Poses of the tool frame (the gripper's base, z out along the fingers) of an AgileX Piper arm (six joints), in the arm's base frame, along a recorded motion.
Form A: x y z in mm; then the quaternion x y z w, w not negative.
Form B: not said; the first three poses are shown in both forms.
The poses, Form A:
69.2 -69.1 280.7 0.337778 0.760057 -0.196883 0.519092
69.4 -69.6 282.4 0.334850 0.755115 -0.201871 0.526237
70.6 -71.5 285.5 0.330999 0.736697 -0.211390 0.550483
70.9 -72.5 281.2 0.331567 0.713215 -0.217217 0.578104
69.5 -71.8 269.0 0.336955 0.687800 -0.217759 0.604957
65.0 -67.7 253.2 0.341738 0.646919 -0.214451 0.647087
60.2 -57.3 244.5 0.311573 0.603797 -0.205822 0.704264
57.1 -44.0 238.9 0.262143 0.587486 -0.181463 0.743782
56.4 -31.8 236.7 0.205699 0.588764 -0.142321 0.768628
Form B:
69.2 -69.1 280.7 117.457 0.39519 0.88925 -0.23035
69.4 -69.6 282.4 116.497 0.39378 0.88802 -0.23740
70.6 -71.5 285.5 113.200 0.39648 0.88243 -0.25321
70.9 -72.5 281.2 109.365 0.40635 0.87408 -0.26621
69.5 -71.8 269.0 105.548 0.42317 0.86379 -0.27348
65.0 -67.7 253.2 99.355 0.44823 0.84851 -0.28128
60.2 -57.3 244.5 90.460 0.43887 0.85049 -0.28992
57.1 -44.0 238.9 83.891 0.39218 0.87892 -0.27148
56.4 -31.8 236.7 79.538 0.32156 0.92038 -0.22248

